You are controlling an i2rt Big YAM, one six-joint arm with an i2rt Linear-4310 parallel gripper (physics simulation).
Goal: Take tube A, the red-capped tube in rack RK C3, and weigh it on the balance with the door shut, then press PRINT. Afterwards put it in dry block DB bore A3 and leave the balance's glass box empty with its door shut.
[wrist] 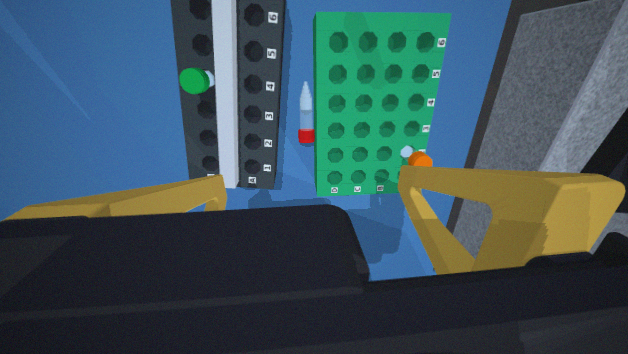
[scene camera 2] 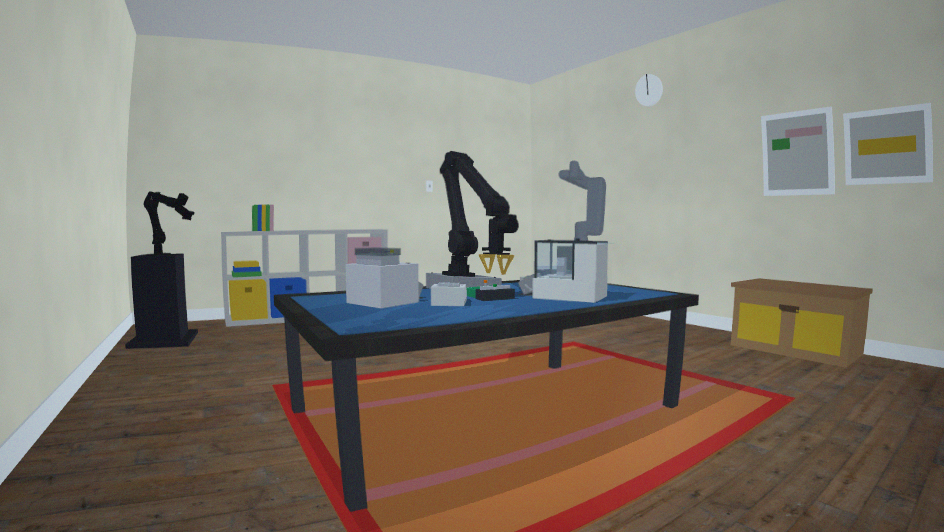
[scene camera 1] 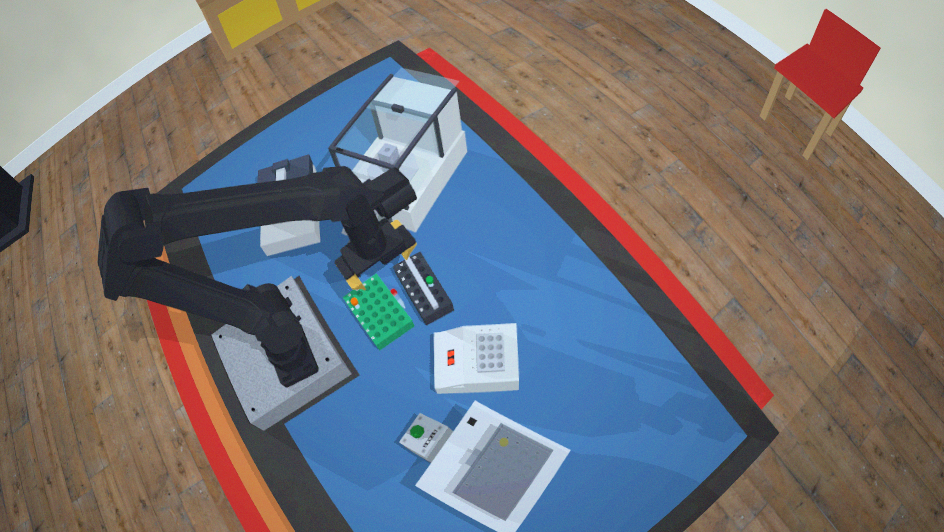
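Note:
The red-capped tube (wrist: 306,117) (scene camera 1: 393,292) lies on its side on the blue mat, between the green rack (wrist: 383,22) (scene camera 1: 396,335) and the black rack (wrist: 280,30) (scene camera 1: 441,312). In the wrist view its cap is toward the row 1 end; hole C3 of the green rack is empty. My gripper (wrist: 314,181) (scene camera 1: 381,266) (scene camera 2: 497,272) is open and empty, above the racks. The balance (scene camera 1: 429,178) (scene camera 2: 569,289) has a glass box; its door's state is unclear. The white dry block (scene camera 1: 456,383) (scene camera 2: 448,294) has a red display and a bore grid.
A green-capped tube (wrist: 194,81) (scene camera 1: 429,280) stands in the black rack. An orange-capped tube (wrist: 420,160) (scene camera 1: 354,301) stands in the green rack's corner. A white device with a dark top (scene camera 1: 290,236) is beside the balance. A green-buttoned box (scene camera 1: 417,431) is beside a large white device (scene camera 1: 441,473).

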